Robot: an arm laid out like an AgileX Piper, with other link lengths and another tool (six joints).
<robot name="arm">
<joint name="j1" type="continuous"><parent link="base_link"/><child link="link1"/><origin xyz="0.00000 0.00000 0.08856" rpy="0.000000 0.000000 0.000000"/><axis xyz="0 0 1"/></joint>
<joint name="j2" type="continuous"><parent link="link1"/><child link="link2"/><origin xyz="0.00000 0.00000 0.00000" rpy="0.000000 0.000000 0.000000"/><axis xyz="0 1 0"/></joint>
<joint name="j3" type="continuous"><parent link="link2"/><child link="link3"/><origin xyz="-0.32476 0.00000 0.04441" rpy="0.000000 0.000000 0.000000"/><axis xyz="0 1 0"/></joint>
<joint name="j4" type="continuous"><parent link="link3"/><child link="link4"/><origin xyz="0.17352 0.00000 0.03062" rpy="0.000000 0.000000 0.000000"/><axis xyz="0.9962 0 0.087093"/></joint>
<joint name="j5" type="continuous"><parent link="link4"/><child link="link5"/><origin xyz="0.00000 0.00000 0.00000" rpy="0.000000 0.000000 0.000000"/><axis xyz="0 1 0"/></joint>
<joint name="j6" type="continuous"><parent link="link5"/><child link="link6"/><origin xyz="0.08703 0.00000 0.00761" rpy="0.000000 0.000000 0.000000"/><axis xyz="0.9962 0 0.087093"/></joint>
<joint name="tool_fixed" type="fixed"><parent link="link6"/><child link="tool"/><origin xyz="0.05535 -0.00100 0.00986" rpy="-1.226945 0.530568 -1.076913"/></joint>
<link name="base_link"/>
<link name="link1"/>
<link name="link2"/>
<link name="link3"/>
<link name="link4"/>
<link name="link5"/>
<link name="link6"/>
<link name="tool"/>
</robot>
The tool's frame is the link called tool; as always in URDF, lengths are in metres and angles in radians. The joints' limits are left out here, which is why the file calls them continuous.
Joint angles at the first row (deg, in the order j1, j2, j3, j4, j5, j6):
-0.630 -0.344 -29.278 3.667 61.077 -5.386
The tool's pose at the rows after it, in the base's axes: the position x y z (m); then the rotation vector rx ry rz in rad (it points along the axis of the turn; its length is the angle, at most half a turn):
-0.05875 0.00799 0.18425 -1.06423 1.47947 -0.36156
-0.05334 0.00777 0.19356 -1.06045 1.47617 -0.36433
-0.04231 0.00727 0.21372 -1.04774 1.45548 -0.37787
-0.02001 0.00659 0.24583 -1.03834 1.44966 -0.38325
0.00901 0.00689 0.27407 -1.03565 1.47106 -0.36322
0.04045 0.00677 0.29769 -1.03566 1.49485 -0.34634
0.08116 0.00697 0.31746 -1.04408 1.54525 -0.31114
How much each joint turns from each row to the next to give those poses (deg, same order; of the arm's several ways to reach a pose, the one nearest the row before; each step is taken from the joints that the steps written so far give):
0.000 -0.001 0.000 0.000 0.001 0.000
-0.001 2.236 -0.572 0.002 -1.950 -0.001
0.001 4.125 -1.546 -0.002 -4.069 0.001
-0.001 7.906 -3.153 0.058 -5.325 -0.001
0.002 8.939 -3.555 0.628 -4.067 0.003
-0.001 8.423 -3.952 0.402 -3.039 -0.001
-0.004 9.969 -5.157 0.579 -1.603 -0.007

